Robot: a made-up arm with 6 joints. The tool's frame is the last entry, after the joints. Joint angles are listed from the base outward.
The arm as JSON. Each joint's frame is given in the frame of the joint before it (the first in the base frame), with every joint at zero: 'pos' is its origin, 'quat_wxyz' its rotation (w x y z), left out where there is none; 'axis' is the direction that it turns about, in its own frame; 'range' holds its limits. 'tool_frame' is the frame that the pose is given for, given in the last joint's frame.
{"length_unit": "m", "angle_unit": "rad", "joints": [
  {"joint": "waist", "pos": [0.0, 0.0, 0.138], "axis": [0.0, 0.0, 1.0], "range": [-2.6, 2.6]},
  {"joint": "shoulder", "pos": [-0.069, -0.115, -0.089], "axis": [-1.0, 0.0, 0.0], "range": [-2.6, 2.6]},
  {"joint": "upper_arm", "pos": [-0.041, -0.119, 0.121], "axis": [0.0, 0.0, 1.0], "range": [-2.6, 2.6]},
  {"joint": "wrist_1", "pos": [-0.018, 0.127, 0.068], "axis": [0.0, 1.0, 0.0], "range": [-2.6, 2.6]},
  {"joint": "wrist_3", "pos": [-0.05, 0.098, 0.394], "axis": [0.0, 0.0, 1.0], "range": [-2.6, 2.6]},
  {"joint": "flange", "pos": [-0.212, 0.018, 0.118], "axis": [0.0, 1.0, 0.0], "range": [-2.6, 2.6]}
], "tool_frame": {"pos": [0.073, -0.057, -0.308]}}
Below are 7 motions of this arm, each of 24 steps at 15 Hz.
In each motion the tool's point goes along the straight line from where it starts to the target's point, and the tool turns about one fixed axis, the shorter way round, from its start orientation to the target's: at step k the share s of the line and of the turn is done. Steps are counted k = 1, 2, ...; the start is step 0. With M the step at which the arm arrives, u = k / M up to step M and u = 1 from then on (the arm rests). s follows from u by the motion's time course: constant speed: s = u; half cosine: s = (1 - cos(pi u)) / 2; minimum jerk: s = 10 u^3 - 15 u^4 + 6 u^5.
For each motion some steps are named. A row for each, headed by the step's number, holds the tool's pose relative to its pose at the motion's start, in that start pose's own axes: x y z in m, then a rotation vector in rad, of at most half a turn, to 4 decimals.
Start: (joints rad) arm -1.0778 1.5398 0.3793 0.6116 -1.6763 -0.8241
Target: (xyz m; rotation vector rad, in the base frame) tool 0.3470 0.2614 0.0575 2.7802 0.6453 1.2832
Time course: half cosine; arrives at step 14
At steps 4, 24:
4: 0.0078 -0.0028 -0.0097 0.0032 0.0483 -0.1209
24: 0.0413 -0.0150 -0.0513 0.0168 0.2565 -0.6420

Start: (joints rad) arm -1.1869 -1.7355 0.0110 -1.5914 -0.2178 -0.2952
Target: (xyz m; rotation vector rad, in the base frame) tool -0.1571 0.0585 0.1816 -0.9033 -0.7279 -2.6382
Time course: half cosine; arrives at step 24
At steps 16, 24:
16: -0.1282 0.0238 -0.1586 -0.6439 -0.4155 0.7010
24: -0.1709 0.0317 -0.2115 -0.8585 -0.5540 0.9347

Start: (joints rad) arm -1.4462 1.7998 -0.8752 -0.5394 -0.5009 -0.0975
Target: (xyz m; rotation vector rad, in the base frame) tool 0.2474 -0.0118 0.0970 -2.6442 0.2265 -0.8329
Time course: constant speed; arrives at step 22
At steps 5, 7, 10, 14, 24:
5: 0.0799 0.0115 -0.0414 -0.0355 -0.0216 0.0729
7: 0.1119 0.0161 -0.0580 -0.0497 -0.0302 0.1021
10: 0.1599 0.0230 -0.0828 -0.0711 -0.0432 0.1459
14: 0.2238 0.0322 -0.1160 -0.0995 -0.0604 0.2042
24: 0.3517 0.0506 -0.1823 -0.1563 -0.0949 0.3209

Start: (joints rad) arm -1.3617 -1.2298 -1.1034 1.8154 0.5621 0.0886
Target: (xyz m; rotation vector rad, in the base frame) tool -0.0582 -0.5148 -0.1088 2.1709 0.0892 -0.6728
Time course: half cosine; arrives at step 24
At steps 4, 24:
4: 0.0295 0.0134 0.0140 -0.0320 -0.0391 -0.0294
24: 0.4404 0.2002 0.2087 -0.4772 -0.5843 -0.4385

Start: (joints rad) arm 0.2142 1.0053 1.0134 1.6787 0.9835 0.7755
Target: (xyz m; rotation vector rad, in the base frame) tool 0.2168 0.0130 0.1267 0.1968 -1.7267 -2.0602
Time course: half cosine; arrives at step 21
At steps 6, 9, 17, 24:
6: 0.0026 -0.0550 0.0125 -0.3150 -0.0299 0.0410
9: 0.0053 -0.1135 0.0259 -0.6505 -0.0617 0.0848
17: 0.0124 -0.2666 0.0608 -1.5281 -0.1450 0.1991
24: 0.0136 -0.2920 0.0666 -1.6735 -0.1588 0.2181

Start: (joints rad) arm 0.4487 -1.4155 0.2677 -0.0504 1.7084 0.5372
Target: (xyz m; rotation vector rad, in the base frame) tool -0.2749 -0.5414 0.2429 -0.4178 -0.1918 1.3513
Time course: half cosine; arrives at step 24
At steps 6, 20, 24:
6: 0.0670 0.0341 0.0220 -0.0341 0.1781 -0.0841
20: 0.4271 0.2174 0.1403 -0.2175 1.1344 -0.5358
24: 0.4578 0.2330 0.1504 -0.2332 1.2159 -0.5743

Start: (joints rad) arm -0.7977 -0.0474 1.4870 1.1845 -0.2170 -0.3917
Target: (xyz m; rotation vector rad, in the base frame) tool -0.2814 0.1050 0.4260 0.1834 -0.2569 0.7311
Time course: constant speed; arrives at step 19
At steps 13, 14, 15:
13: -0.0399 -0.0203 -0.0323 0.1637 -0.7093 0.1476
14: -0.0430 -0.0219 -0.0348 0.1763 -0.7639 0.1589
15: -0.0461 -0.0234 -0.0373 0.1889 -0.8184 0.1703

